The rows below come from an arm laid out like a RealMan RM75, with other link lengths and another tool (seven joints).
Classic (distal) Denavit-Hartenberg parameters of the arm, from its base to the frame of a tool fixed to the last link. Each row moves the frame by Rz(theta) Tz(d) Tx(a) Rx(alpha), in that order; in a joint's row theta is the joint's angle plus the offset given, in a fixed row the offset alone. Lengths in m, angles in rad.
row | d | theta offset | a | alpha
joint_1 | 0.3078 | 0 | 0 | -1.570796
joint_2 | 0 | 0 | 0 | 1.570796
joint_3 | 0.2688 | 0 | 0 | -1.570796
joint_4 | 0 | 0 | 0 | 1.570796
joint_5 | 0.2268 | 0 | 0 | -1.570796
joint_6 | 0 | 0 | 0 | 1.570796
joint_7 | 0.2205 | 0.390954 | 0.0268 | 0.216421
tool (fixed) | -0.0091 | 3.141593 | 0 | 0
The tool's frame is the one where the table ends.
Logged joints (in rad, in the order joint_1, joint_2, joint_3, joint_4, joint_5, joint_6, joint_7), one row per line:
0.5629 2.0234 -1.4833 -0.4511 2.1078 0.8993 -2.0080
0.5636 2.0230 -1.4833 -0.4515 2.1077 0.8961 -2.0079
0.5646 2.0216 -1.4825 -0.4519 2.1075 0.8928 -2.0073
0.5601 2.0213 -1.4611 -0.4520 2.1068 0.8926 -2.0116
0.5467 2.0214 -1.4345 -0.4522 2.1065 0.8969 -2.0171
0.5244 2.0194 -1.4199 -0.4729 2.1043 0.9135 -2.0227
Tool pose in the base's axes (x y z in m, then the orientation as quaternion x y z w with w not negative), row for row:
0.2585 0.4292 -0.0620 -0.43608 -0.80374 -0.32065 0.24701
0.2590 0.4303 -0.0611 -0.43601 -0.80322 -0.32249 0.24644
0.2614 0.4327 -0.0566 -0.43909 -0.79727 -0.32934 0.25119
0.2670 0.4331 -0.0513 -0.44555 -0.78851 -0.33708 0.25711
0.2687 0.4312 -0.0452 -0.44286 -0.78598 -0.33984 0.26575
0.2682 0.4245 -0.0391 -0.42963 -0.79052 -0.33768 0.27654
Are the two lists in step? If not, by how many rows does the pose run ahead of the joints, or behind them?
The pose runs 1 row ahead of the joints: the pose in row i belongs to the joints in row i + 1.
